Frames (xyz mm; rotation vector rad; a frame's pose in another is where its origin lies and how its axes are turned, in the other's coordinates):
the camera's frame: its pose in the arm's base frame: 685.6 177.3 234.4 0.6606 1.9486 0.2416
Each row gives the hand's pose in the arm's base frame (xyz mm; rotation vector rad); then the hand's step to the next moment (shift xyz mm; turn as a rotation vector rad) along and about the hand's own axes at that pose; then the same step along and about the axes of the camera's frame.
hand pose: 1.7 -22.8 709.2 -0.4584 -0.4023 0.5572
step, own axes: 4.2 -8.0 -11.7 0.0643 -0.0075 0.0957
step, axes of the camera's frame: -4.4 -3.8 13.6 -0.0447 0.0962 -0.0459
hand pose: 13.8 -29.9 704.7 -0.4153 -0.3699 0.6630
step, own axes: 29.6 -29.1 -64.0 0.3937 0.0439 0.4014
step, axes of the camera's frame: -4.2 -7.4 75.8 -0.1216 0.5278 -0.1571
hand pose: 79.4 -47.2 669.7 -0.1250 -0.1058 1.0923
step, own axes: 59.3 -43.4 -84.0 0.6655 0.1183 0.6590
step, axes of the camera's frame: 47.9 17.3 99.3 -0.1633 0.8843 -0.2873
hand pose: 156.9 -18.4 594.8 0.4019 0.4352 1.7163
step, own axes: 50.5 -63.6 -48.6 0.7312 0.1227 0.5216
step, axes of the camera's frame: 80.1 22.7 45.1 -0.0172 0.8502 -0.3141
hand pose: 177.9 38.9 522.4 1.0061 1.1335 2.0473
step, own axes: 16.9 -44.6 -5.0 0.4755 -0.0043 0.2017
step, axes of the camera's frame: 46.9 8.1 5.8 0.1058 0.4468 -0.2366
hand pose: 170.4 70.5 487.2 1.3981 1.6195 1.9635
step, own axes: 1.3 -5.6 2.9 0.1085 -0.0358 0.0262
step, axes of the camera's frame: 6.1 1.8 1.0 0.0553 0.0797 -0.0657
